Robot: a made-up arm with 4 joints. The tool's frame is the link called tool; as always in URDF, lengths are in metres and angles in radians. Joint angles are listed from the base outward. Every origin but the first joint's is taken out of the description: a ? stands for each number. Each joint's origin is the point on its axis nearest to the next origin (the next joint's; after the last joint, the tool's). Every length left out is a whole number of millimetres.
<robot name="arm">
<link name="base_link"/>
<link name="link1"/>
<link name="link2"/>
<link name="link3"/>
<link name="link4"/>
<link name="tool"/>
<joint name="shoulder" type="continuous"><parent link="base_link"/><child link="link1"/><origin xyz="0.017 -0.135 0.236" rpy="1.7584 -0.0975 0.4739"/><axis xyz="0 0 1"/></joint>
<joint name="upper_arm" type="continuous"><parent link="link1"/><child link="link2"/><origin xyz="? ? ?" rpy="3.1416 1.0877 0"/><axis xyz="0 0 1"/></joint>
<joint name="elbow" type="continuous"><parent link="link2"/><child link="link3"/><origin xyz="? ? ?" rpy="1.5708 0 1.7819"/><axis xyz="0 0 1"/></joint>
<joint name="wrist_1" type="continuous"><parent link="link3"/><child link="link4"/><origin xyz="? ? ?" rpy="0 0 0"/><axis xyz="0 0 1"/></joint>
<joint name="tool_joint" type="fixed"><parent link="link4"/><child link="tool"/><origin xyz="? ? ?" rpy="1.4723 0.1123 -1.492"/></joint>
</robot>
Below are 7 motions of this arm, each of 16 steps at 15 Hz.
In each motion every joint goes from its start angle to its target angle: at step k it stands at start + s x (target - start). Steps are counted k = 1, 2, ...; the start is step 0. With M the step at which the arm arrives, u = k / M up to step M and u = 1 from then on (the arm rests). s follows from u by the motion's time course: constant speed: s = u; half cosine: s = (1 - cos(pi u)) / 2; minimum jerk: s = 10 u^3 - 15 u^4 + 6 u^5.
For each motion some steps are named. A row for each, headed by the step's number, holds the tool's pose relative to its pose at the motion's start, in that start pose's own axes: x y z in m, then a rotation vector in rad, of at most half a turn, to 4 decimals.
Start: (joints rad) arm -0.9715 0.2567 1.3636 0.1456
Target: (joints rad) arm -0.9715 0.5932 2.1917 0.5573
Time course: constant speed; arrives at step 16
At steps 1, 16:
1: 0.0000 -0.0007 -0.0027 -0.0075 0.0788 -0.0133
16: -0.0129 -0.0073 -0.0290 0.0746 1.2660 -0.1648

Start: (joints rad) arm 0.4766 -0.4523 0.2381 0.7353
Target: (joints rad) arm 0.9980 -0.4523 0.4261 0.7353
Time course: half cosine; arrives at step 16
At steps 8, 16:
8: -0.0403 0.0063 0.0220 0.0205 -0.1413 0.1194
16: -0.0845 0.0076 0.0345 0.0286 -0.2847 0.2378

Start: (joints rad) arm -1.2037 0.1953 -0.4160 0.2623
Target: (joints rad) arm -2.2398 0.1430 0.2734 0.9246
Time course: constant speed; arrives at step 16
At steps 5, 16:
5: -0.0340 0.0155 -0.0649 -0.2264 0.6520 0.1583
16: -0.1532 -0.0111 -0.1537 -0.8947 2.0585 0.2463

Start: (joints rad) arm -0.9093 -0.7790 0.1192 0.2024
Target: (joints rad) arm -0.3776 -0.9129 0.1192 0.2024
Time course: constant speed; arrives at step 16
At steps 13, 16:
13: -0.0480 0.0294 0.0716 0.2303 -0.3182 0.2961
16: -0.0634 0.0326 0.0858 0.2804 -0.3894 0.3690

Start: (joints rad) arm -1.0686 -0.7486 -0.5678 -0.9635
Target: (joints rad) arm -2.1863 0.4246 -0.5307 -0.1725
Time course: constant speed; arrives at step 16
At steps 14, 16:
14: -0.1594 -0.1768 0.0795 -0.8943 1.2966 1.4773
16: -0.1600 -0.2021 0.1079 -1.0296 1.4547 1.6996

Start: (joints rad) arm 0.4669 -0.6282 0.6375 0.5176
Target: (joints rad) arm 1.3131 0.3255 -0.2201 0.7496
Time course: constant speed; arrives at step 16
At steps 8, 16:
8: -0.0582 0.0060 0.0411 -0.1140 -0.6728 -0.2808
16: -0.1384 0.0062 0.0508 -0.1378 -1.3341 -0.5975

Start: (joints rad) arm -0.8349 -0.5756 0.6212 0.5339
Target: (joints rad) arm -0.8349 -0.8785 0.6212 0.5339
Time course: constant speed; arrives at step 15
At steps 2, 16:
2: -0.0023 0.0013 0.0009 0.0133 -0.0023 0.0381
16: -0.0179 0.0069 0.0066 0.0995 -0.0169 0.2856

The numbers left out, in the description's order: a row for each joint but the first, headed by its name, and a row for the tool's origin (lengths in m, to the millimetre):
upper_arm: 0.13 -0.019 0
elbow: 0.054 0.006 0
wrist_1: 0.015 -0.057 0
tool: 0.014 0.006 0

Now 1 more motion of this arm.
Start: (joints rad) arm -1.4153 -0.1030 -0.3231 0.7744
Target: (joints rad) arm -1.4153 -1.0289 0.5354 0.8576
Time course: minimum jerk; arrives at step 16
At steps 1, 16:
1: 0.0000 0.0000 0.0000 0.0015 0.0022 0.0013
16: -0.0304 0.0005 0.0103 0.4164 0.8401 0.8943

